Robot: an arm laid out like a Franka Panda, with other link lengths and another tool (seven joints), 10 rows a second.
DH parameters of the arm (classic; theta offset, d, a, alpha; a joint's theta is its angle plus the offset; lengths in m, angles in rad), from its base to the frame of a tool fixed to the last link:
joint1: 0 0.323 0 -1.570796
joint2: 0 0 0 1.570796
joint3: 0 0.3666 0.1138 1.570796
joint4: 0 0 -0.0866 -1.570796
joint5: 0 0.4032 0 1.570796
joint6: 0 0 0.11 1.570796
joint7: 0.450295 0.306 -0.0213 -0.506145
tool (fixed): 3.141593 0.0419 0 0
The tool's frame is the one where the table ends.
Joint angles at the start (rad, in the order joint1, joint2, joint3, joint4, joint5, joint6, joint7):
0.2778, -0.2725, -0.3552, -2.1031, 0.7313, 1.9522, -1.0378
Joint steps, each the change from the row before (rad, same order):
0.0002, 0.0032, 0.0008, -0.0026, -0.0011, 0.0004, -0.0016
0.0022, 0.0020, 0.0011, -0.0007, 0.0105, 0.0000, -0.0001
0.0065, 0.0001, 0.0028, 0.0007, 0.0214, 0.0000, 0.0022
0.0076, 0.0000, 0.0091, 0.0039, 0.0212, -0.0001, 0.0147
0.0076, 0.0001, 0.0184, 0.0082, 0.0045, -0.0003, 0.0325
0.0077, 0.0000, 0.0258, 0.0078, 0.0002, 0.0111, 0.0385
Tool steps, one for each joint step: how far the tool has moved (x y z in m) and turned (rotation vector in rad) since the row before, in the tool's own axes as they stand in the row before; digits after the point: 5 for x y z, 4 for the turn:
0.00180, -0.00001, 0.00315, 0.0008, 0.0050, -0.0020
-0.00076, 0.00410, 0.00079, -0.0089, 0.0003, 0.0033
-0.00293, 0.01026, -0.00138, -0.0192, -0.0035, 0.0055
-0.00353, 0.01493, -0.00209, -0.0199, 0.0012, 0.0084
-0.00157, 0.01735, -0.00130, -0.0075, 0.0125, 0.0044
-0.00274, 0.01889, -0.00008, 0.0007, 0.0096, 0.0047

